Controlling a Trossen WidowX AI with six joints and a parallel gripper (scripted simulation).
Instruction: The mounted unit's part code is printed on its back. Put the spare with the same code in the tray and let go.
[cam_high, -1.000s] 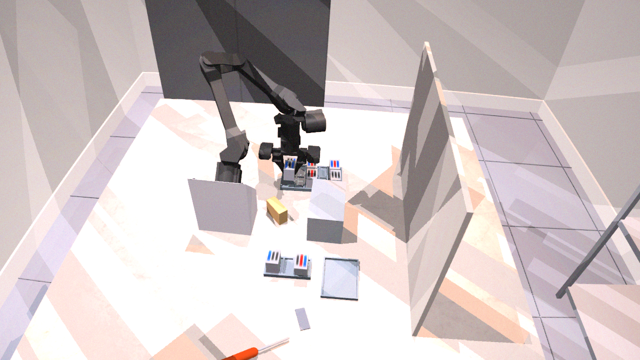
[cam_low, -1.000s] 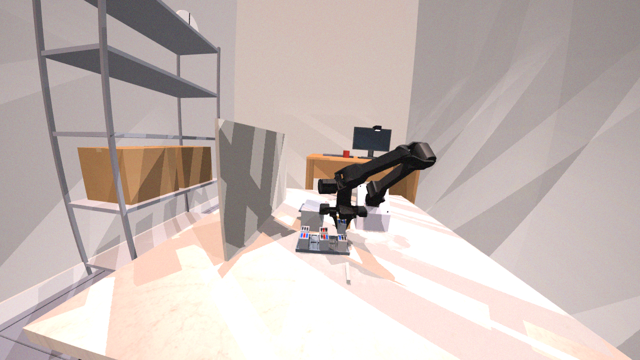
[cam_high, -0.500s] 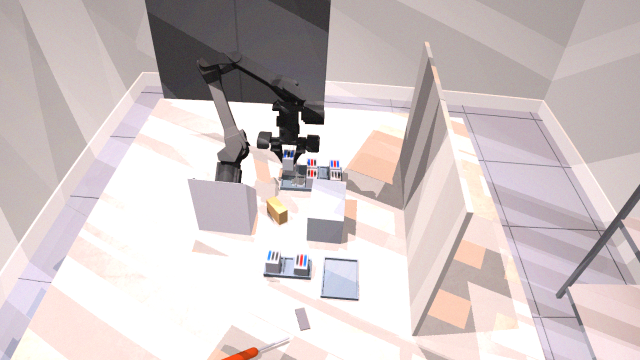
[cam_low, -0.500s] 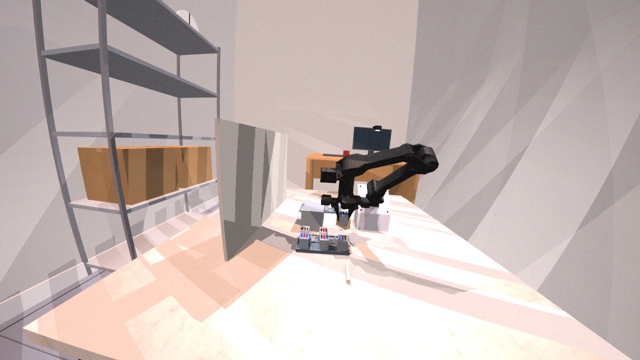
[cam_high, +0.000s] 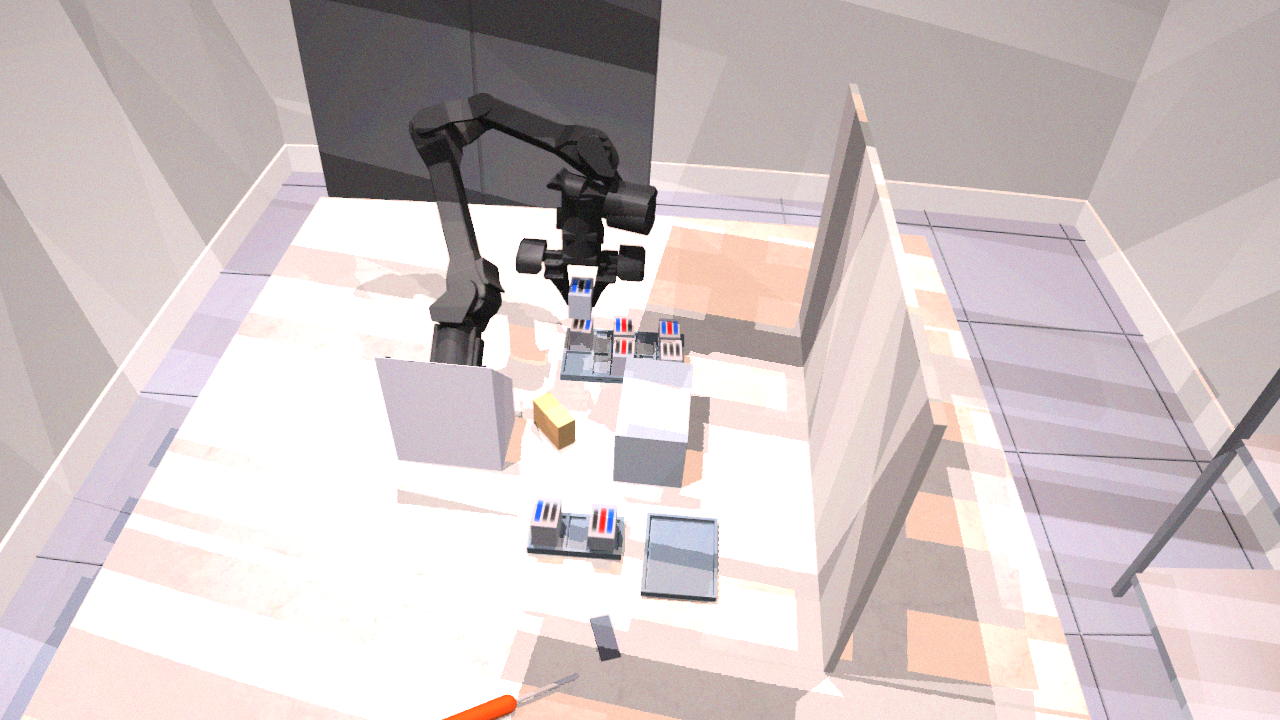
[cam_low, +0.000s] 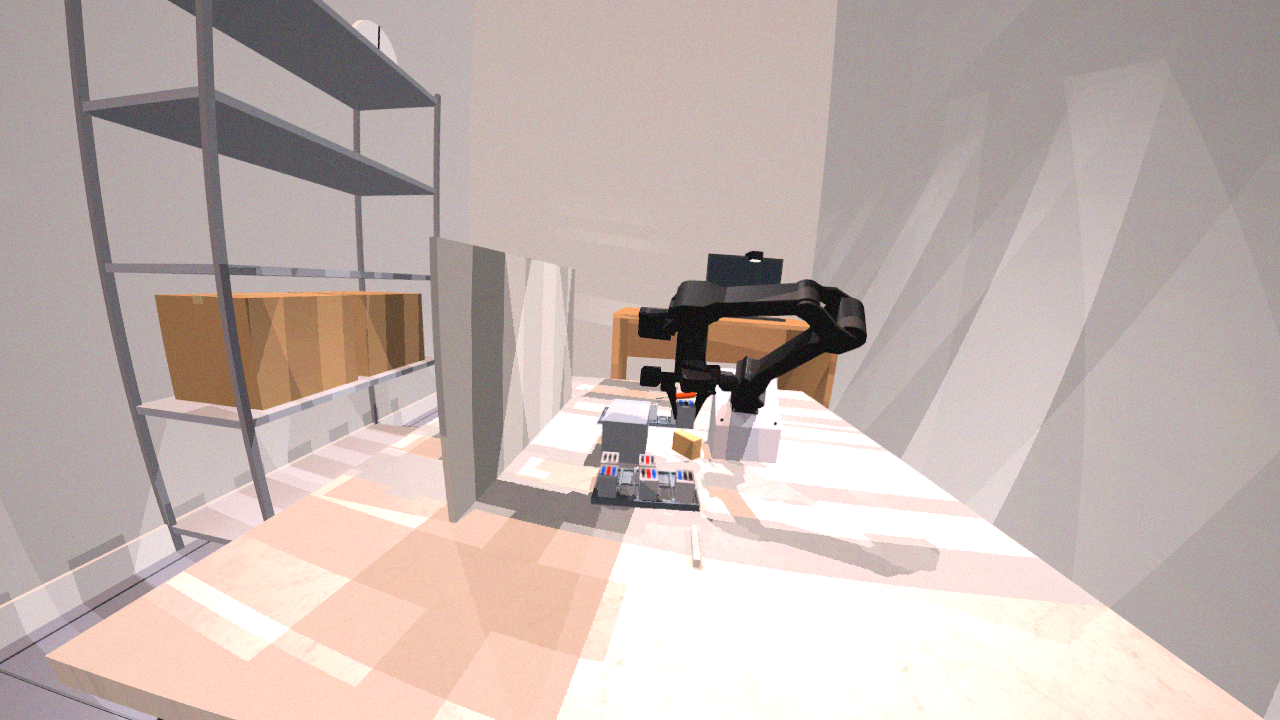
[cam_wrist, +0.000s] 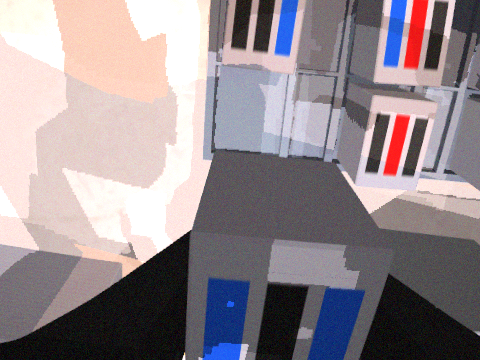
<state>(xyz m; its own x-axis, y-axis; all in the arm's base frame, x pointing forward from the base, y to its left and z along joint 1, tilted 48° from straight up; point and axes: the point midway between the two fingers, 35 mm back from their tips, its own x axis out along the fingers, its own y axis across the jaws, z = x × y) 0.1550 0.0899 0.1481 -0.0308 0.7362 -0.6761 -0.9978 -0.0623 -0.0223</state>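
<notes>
The grey tray is 34 cm to the right of my gripper tip, 19 cm ahead of it and 14 cm below it. The rest, counted from my gripper tip: tall panel (38 cm ahead, 14 cm to the right, 8 cm above).
</notes>
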